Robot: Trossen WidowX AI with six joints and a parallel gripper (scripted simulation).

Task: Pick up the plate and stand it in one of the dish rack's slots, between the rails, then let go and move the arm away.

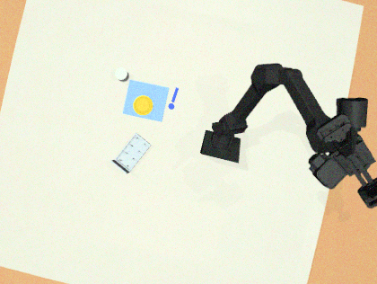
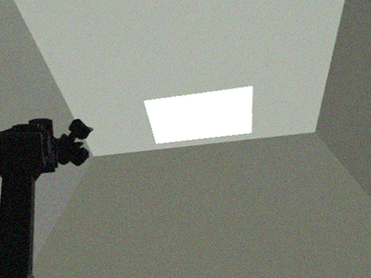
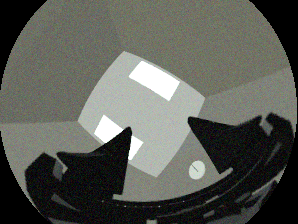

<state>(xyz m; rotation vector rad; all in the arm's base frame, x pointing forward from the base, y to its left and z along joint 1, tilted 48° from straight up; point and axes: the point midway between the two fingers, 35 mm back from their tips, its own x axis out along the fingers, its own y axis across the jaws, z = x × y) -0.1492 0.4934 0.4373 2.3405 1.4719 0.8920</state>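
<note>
My gripper tip is 48 cm short of the yellow plate, 11 cm to the left of it and 75 cm above it. The rest, counted from my gripper tip: light blue mat 48 cm ahead, 13 cm to the right, 77 cm below; dish rack 49 cm ahead, 7 cm to the left, 75 cm below; blue spoon 38 cm ahead, 15 cm to the right, 77 cm below.
</note>
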